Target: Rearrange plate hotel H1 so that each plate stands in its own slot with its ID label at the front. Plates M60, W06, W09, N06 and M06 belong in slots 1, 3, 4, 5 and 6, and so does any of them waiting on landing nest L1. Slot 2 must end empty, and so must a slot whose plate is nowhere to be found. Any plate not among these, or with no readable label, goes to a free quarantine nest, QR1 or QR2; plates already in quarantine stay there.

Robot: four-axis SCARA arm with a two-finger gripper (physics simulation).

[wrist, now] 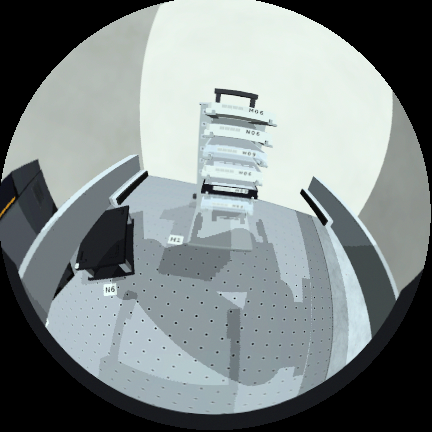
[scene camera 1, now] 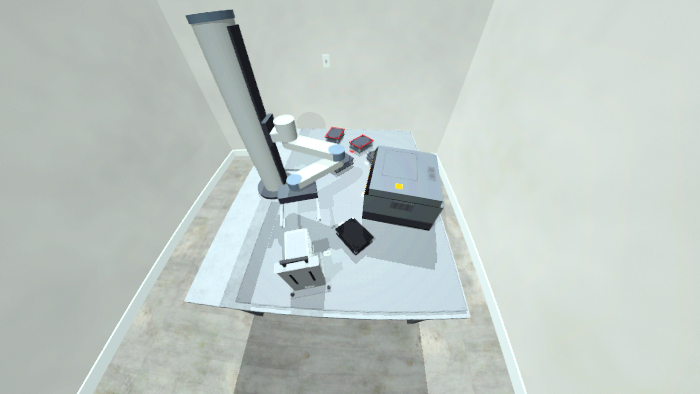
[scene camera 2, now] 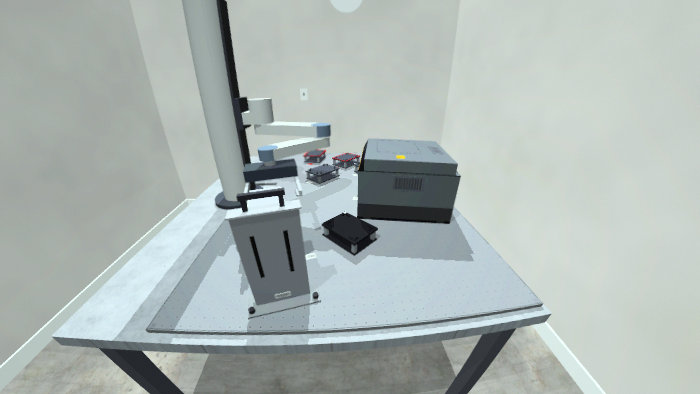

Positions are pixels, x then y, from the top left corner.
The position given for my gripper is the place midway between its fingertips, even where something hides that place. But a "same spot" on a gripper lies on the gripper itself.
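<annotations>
I see my gripper in scene camera 1 [301,223], and it shows in the wrist view and in scene camera 2 as well. For my gripper, [wrist: 45,261] and [scene camera 2: 295,179] are the same spot. There is also a plate hotel H1, where [scene camera 1: 302,276] and [scene camera 2: 272,248] are the same spot.
</annotations>
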